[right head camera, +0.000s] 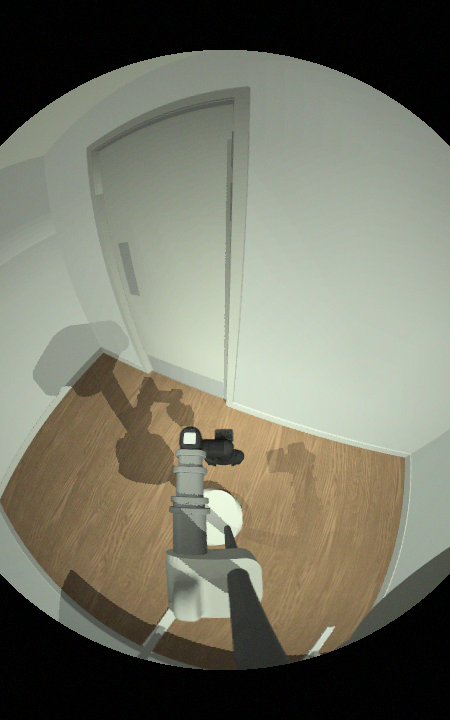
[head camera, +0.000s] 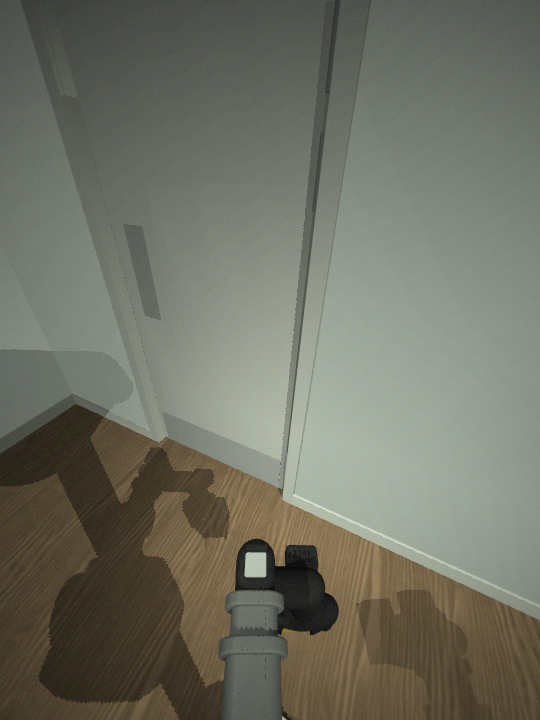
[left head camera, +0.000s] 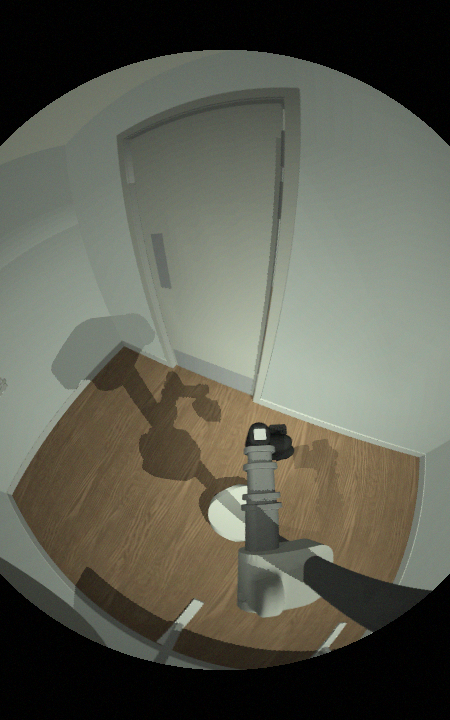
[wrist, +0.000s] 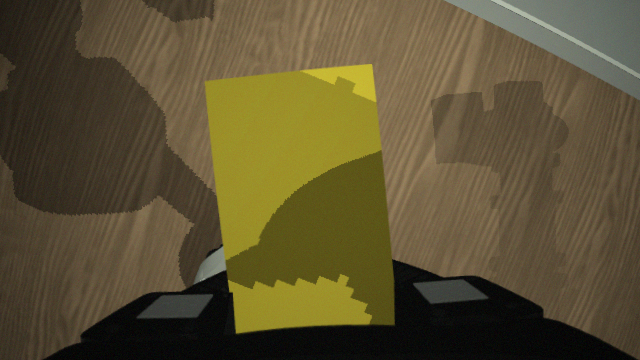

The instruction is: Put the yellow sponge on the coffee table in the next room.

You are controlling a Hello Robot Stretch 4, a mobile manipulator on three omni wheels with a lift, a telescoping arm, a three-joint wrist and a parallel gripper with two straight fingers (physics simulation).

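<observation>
The yellow sponge (wrist: 300,175) fills the middle of the wrist view as an upright yellow rectangle, partly in shadow. My gripper (wrist: 313,281) is shut on the sponge, with a dark finger at each side of its lower end. The sponge is held above the wood floor. In the head camera view a small yellow bit of the sponge (head camera: 287,630) shows beneath the black wrist; the arm and wrist hide the rest. The fingertips are hidden in the head views. The coffee table does not show in these views.
A grey door (head camera: 220,244) (left head camera: 212,238) (right head camera: 175,238) stands closed in its frame ahead and to the left, with a darker upright plate on its left side. A pale wall (head camera: 441,290) adjoins it on the right. Pale table feet (left head camera: 182,620) (right head camera: 158,631) show at the lower edge.
</observation>
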